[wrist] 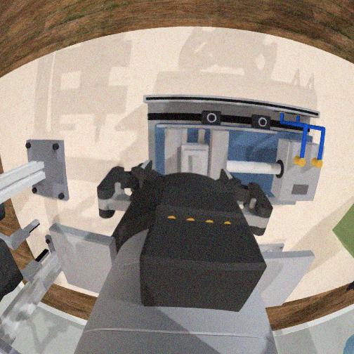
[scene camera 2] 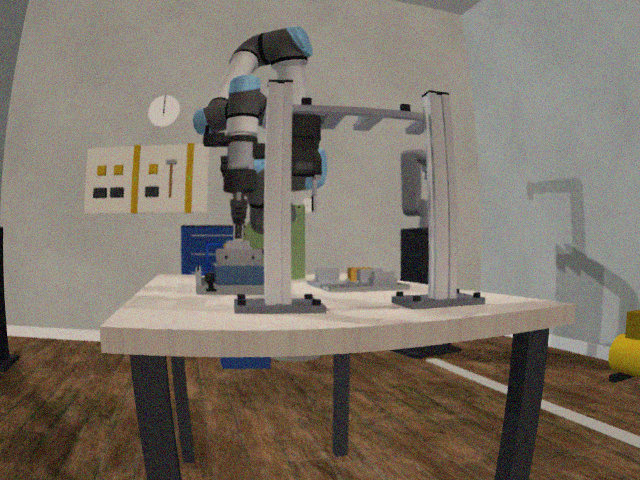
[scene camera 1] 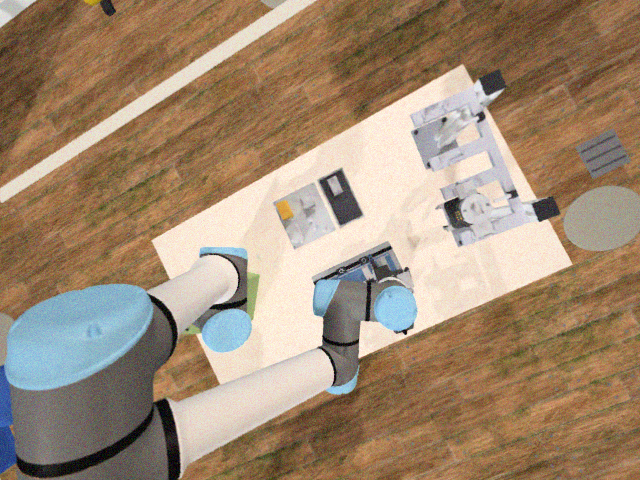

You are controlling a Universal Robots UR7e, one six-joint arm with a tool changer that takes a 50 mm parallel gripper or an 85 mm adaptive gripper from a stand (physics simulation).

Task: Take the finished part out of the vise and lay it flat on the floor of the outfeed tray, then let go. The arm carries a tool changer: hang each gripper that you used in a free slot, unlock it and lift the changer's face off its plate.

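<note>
The vise (scene camera 1: 355, 274) (scene camera 2: 238, 274) (wrist: 250, 187) stands on the table with blue bed and light grey jaws. The part (wrist: 195, 156), a light grey block with a rectangular recess, sits between the jaws in the wrist view. My gripper (scene camera 2: 238, 236) (wrist: 186, 169) points down with its fingertips low by the top of the vise. It is open, its fingers on the left and right, wider apart than the part; its body hides the lower side of the vise. In scene camera 1 the arm's wrist covers the fingers.
A grey tray (scene camera 1: 321, 223) (scene camera 2: 372, 286) carries an orange block and several grey pieces, beside a black tray (scene camera 1: 349, 209) with one grey piece. The tool stand (scene camera 1: 497, 165) (scene camera 2: 279, 206) holds another gripper (scene camera 1: 454, 211) (scene camera 2: 306, 144); its other slot is free. A green panel (scene camera 2: 298, 242) stands behind.
</note>
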